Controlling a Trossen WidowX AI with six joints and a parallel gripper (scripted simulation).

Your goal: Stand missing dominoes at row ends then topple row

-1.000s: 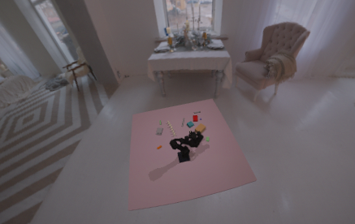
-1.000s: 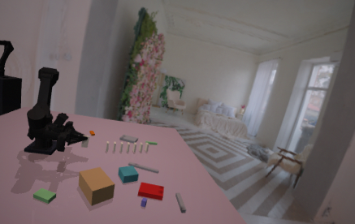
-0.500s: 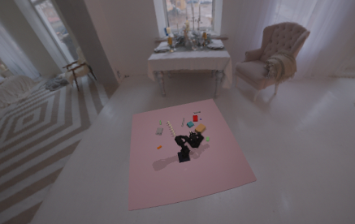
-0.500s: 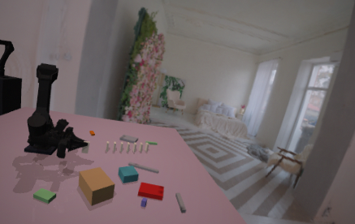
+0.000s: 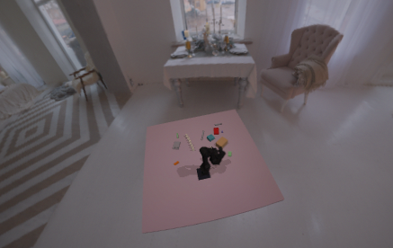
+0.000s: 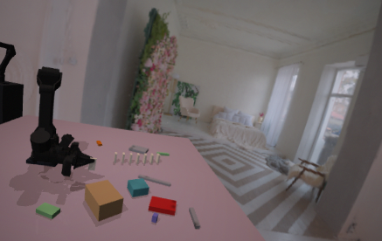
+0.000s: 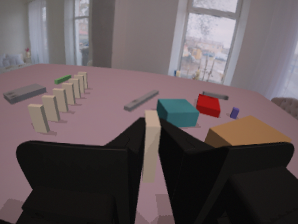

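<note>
Now: the tan cube 14 cm to the right of my gripper tip, 8 cm ahead of it and 6 cm below it. The rest, counted from my gripper tip: green tile: 20 cm to the right, 9 cm below, 7 cm behind; then teal block: 18 cm ahead, 8 cm below, 2 cm to the right; then grey bar: 25 cm ahead, 9 cm below, 7 cm to the left.
</note>
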